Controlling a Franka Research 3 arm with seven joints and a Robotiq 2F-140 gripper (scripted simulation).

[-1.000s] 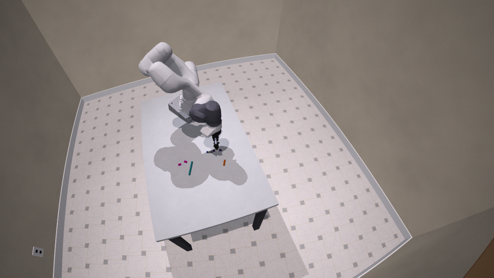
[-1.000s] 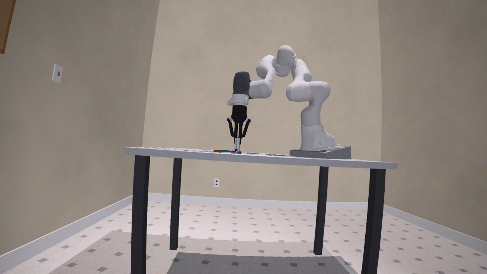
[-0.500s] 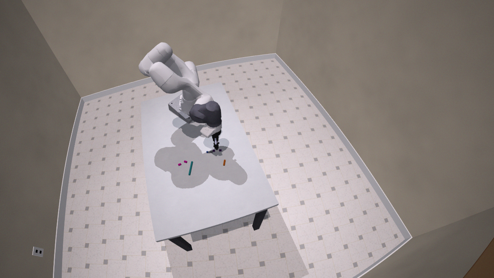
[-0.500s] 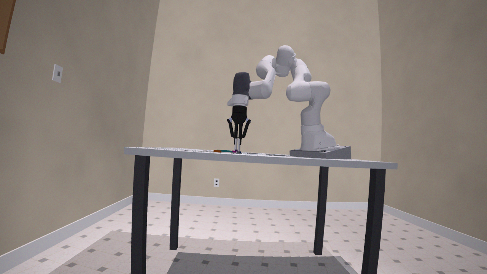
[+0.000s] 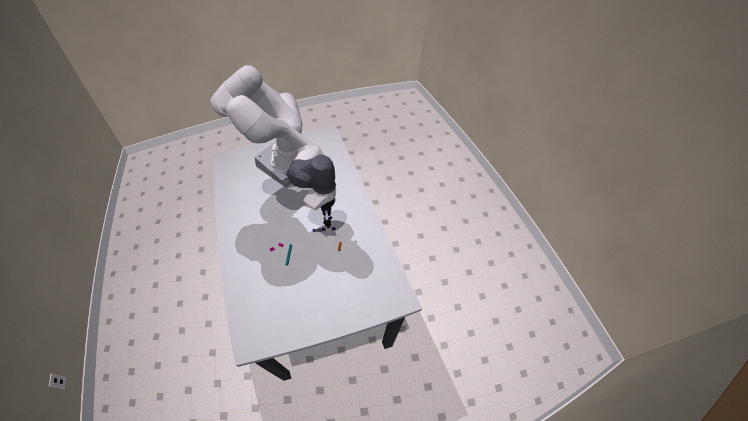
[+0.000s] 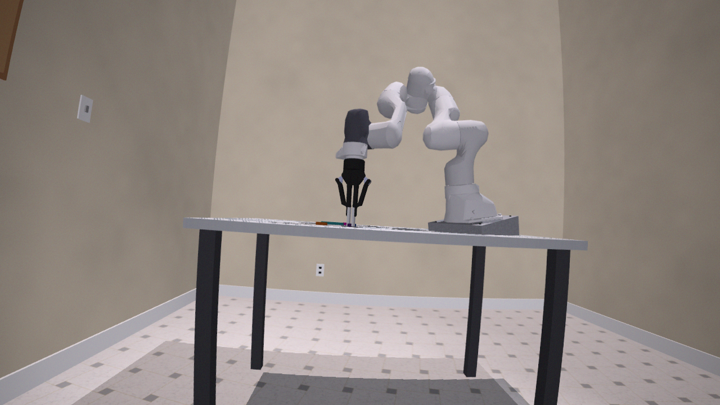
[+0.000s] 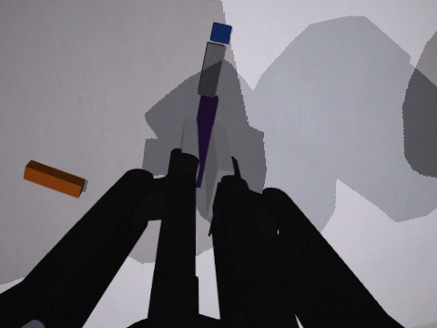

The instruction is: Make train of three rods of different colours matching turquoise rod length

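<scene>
Now: the purple rod 30 mm below my hand. From my hand the other things lie so: orange rod: 100 mm ahead, 20 mm to the left, 30 mm below; then grey rod: 10 mm behind, 50 mm to the right, 30 mm below; then blue rod: 10 mm behind, 70 mm to the right, 30 mm below.
</scene>
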